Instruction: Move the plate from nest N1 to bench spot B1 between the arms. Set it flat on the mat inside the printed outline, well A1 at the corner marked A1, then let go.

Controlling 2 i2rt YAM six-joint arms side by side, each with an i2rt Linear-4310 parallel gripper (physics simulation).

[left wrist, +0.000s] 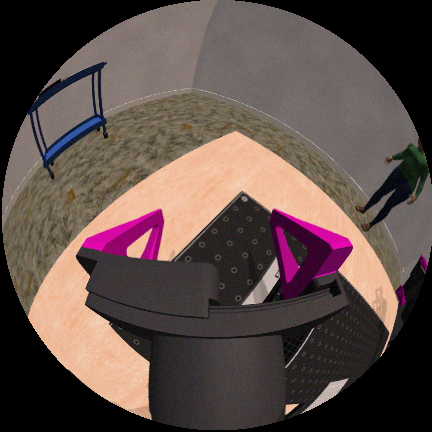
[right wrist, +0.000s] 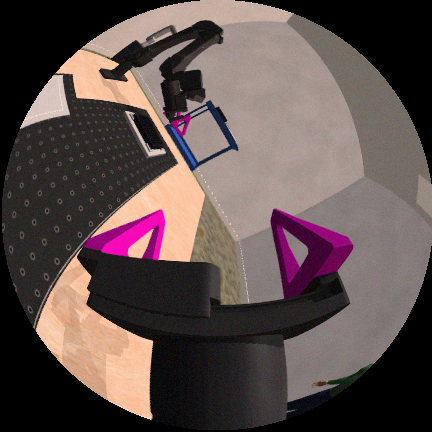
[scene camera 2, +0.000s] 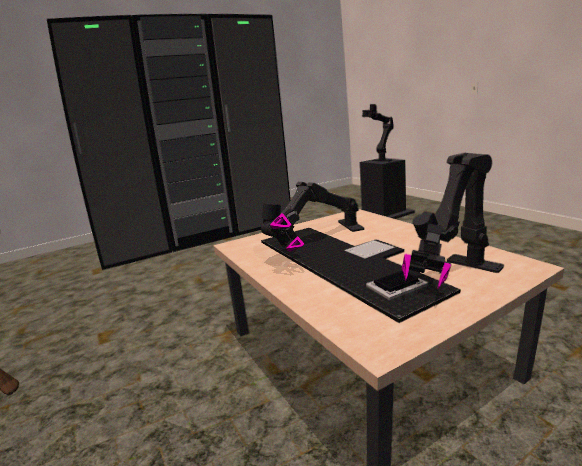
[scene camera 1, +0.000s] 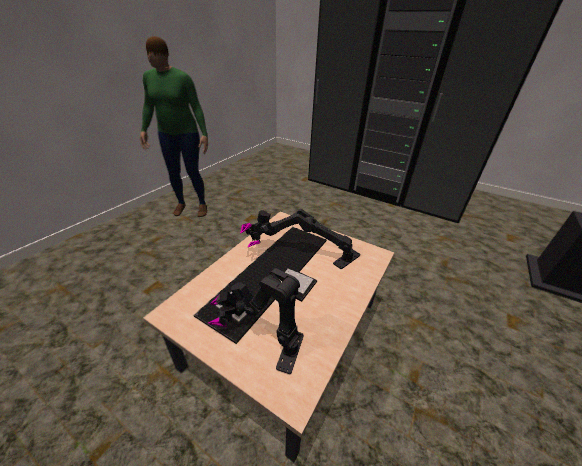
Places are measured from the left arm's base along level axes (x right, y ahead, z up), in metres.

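Where they show: left gripper, fingertip midpoint: point(left wrist: 216, 214) point(right wrist: 178, 130) point(scene camera 2: 422, 284) point(scene camera 1: 209, 313); right gripper, fingertip midpoint: point(right wrist: 217, 214) point(scene camera 2: 296, 235) point(scene camera 1: 244, 240); left arm's base at its link origin: point(right wrist: 113, 75) point(scene camera 2: 474, 264) point(scene camera 1: 290, 351); right arm's base at its link origin: point(scene camera 2: 350, 225) point(scene camera 1: 346, 259).
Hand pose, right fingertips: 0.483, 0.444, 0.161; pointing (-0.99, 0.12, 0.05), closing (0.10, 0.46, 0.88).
Each offset is from my right fingertips to the top centre of the thing, as dx, dy, dz. "spot": to the spot under its first point. Level surfaces: height alone.
The black plate {-0.348, -0.106, -0.122} point(scene camera 2: 396, 281) point(left wrist: 296, 348) point(right wrist: 149, 131) sits in the pale nest {-0.349, -0.107, -0.130} point(scene camera 2: 374, 287) point(left wrist: 262, 288) point(right wrist: 138, 134) near one end of the black perforated board; my left arm largely hides it in scene camera 1. My left gripper point(scene camera 1: 216, 312) point(scene camera 2: 423, 282) point(left wrist: 216, 214) is open and empty, low over the board at the plate's right side in scene camera 2. The light grey mat of spot B1 {spot: -0.068, -0.379, -0.146} point(scene camera 1: 302, 281) point(scene camera 2: 371, 248) point(right wrist: 46, 104) lies between the arms; its A1 mark is not readable. My right gripper point(scene camera 1: 246, 239) point(scene camera 2: 281, 235) point(right wrist: 217, 214) is open and empty, over the board's far end in scene camera 2.
The black board {dz -0.148} point(scene camera 1: 272, 260) point(scene camera 2: 330, 267) runs along the wooden table {dz -0.161} point(scene camera 1: 345, 300) point(scene camera 2: 310, 300). A person in green point(scene camera 1: 170, 100) stands beyond the table. Server cabinets point(scene camera 1: 345, 90) point(scene camera 2: 110, 140), a pedestal with another arm point(scene camera 2: 382, 185) and a blue cart point(left wrist: 75, 137) point(right wrist: 185, 150) stand off the table.
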